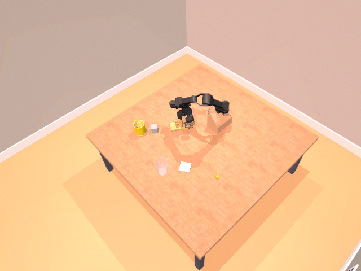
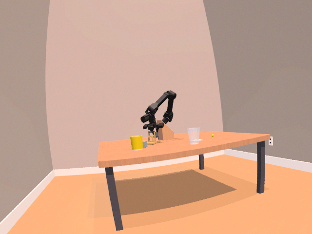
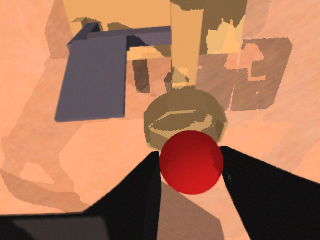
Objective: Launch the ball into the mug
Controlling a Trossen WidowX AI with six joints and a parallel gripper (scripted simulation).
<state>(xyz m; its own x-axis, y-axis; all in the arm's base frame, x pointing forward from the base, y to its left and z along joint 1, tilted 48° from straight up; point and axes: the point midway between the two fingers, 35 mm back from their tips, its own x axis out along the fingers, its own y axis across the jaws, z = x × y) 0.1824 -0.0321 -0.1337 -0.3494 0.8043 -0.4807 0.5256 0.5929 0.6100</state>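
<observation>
Right now my gripper tip is 10 mm below the red ball. From my gripper tip the other things lie so: grey cube: 260 mm ahead, 150 mm to the right, 50 mm below; then flat white square: 300 mm ahead, 270 mm to the left, 70 mm below; then wooden catapult: 60 mm ahead, 20 mm to the right, 20 mm below.
</observation>
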